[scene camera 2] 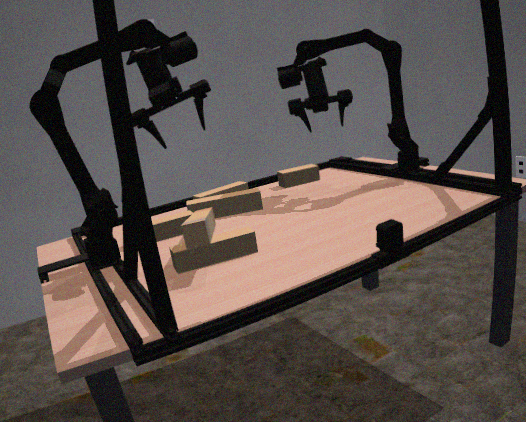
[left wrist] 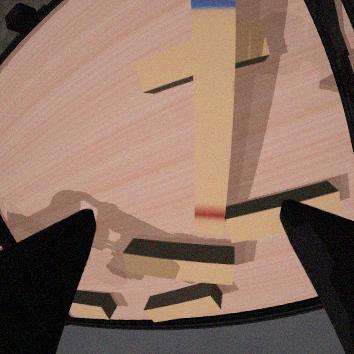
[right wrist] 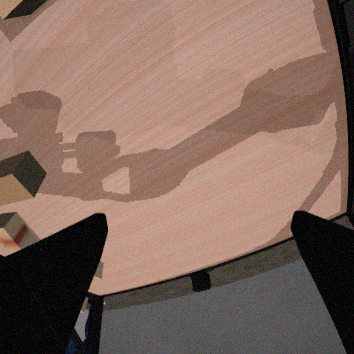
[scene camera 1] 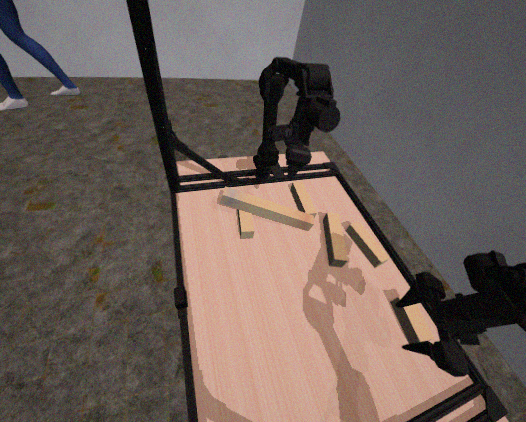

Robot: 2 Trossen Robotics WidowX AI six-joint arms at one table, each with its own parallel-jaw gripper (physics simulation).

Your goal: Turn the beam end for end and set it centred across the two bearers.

Labels:
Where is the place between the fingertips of my right gripper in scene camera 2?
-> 326,129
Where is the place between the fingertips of my left gripper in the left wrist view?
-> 188,214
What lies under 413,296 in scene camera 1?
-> My right gripper.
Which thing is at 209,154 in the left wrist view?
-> A beam.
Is my right gripper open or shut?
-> Open.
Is my left gripper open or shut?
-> Open.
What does my right gripper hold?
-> Nothing.

